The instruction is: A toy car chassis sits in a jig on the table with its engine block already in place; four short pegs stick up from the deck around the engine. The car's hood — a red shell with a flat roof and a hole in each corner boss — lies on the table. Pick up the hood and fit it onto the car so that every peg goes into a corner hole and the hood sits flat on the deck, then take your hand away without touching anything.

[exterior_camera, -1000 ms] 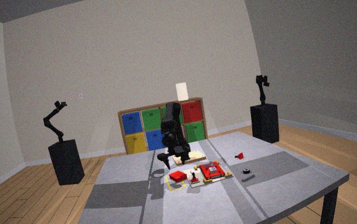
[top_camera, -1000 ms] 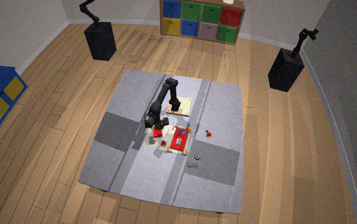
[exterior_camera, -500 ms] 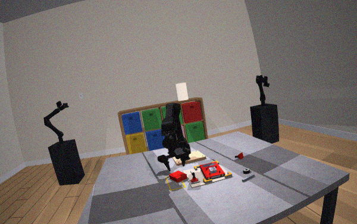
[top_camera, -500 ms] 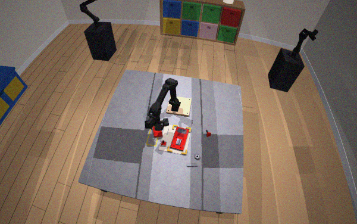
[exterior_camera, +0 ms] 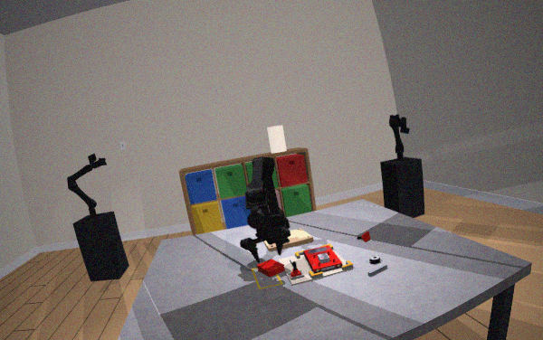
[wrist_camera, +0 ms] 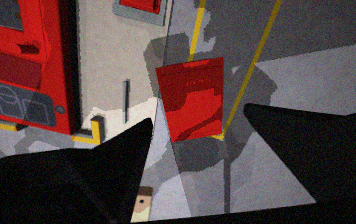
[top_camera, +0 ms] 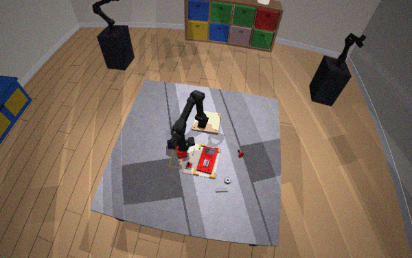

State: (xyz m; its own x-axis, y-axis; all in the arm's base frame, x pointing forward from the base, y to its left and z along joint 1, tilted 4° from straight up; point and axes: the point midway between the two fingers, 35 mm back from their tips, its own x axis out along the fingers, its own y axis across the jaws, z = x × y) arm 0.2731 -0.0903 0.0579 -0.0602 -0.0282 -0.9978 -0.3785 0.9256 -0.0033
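The red hood lies 40 mm below my gripper tip. From my gripper tip the other things lie so: grey engine block: 60 mm ahead, 200 mm to the left, 30 mm below; then wheel: 150 mm ahead, 370 mm to the left, 50 mm below.
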